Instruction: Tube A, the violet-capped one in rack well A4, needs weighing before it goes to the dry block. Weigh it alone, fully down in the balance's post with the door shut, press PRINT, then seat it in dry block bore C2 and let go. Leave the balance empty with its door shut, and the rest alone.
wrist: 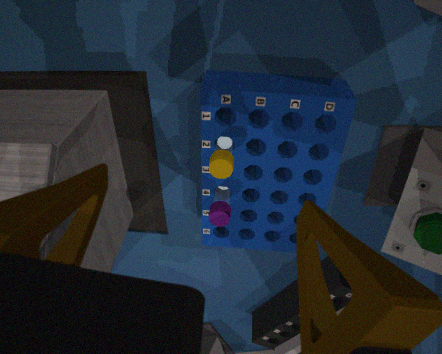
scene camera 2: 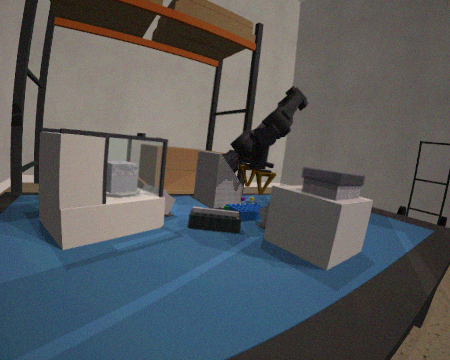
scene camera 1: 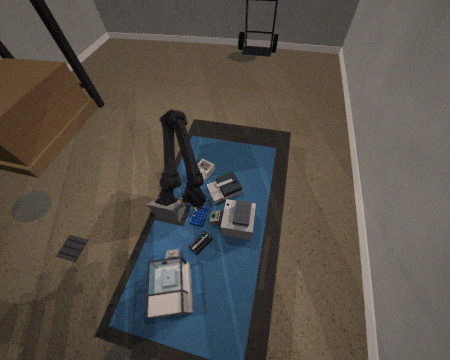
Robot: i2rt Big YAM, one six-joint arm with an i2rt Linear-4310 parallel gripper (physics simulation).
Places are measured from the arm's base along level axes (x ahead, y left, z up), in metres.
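Pixels of known places: gripper, fingertip midpoint: (wrist: 206, 192) (scene camera 2: 253, 189) (scene camera 1: 194, 205); arm's base, origin of the base link: (scene camera 2: 221, 169) (scene camera 1: 166, 201).
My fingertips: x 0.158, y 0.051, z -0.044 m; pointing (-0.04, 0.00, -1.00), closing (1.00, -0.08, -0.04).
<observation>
Ahead of a thing's pixels: the offset from my fingertips to its top centre. "*": to the spot under its first point.
Tube A, the violet-capped tube {dz -0.026, dx +0.009, dy -0.042 m} (wrist: 220, 213) (scene camera 2: 243, 199), stands in column A of the blue rack {dz -0.050, dx +0.036, dy -0.030 m} (wrist: 270, 160) (scene camera 2: 245, 212) (scene camera 1: 198, 217), its clear body showing at row 4. A yellow-capped tube {dz -0.026, dx +0.005, dy -0.004 m} (wrist: 221, 164) (scene camera 2: 252, 199) stands at A2. My gripper (wrist: 206, 192) (scene camera 2: 255, 189) (scene camera 1: 189, 205) is open and empty above the rack, with the violet cap lower in the wrist view than the line between the fingertips. The balance {dz +0.142, dx +0.065, dy -0.432 m} (scene camera 1: 169, 306) (scene camera 2: 112, 220) has a glass chamber with a pale block inside; its door state is unclear. I cannot tell surely which unit is the dry block.
A dark strip with small wells {* dz -0.045, dx +0.121, dy -0.197 m} (scene camera 1: 200, 243) (scene camera 2: 214, 221) lies between rack and balance. A small grey box with a green knob {dz -0.006, dx +0.136, dy -0.019 m} (scene camera 1: 215, 216) (wrist: 431, 232) and a large white box with a grey top {dz +0.110, dx +0.247, dy +0.000 m} (scene camera 1: 239, 220) (scene camera 2: 317, 225) stand beyond the rack. A white-and-dark unit {dz +0.022, dx +0.121, dy +0.206 m} (scene camera 1: 224, 188) stands farther back.
</observation>
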